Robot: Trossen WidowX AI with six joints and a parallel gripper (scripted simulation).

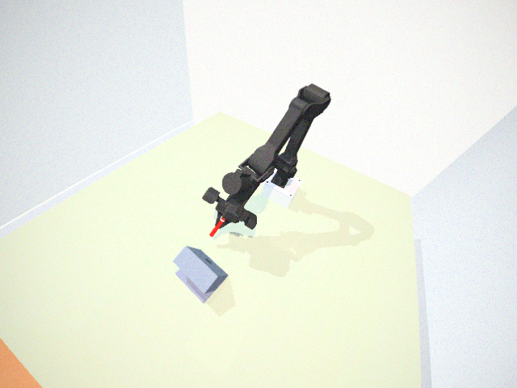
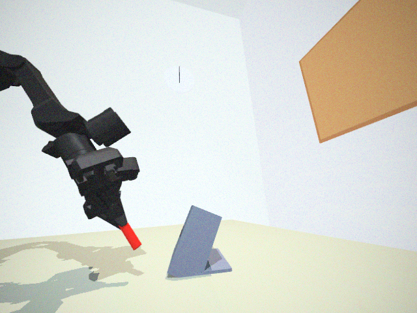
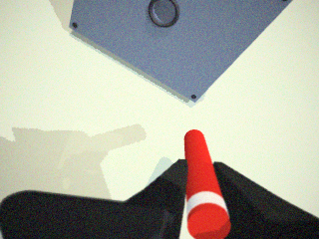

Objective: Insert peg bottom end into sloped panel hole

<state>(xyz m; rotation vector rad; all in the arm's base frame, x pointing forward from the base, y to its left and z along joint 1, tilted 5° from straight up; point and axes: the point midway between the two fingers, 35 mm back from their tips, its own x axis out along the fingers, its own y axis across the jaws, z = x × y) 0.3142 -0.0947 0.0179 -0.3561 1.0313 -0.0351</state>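
Right now the grey sloped panel is 13 cm ahead of my gripper tip, 3 cm to the left of it and 3 cm below it. Round my gripper tip: red round peg (1 cm behind, 1 cm above); flat base plate (15 cm ahead, 8 cm below, 2 cm to the left).
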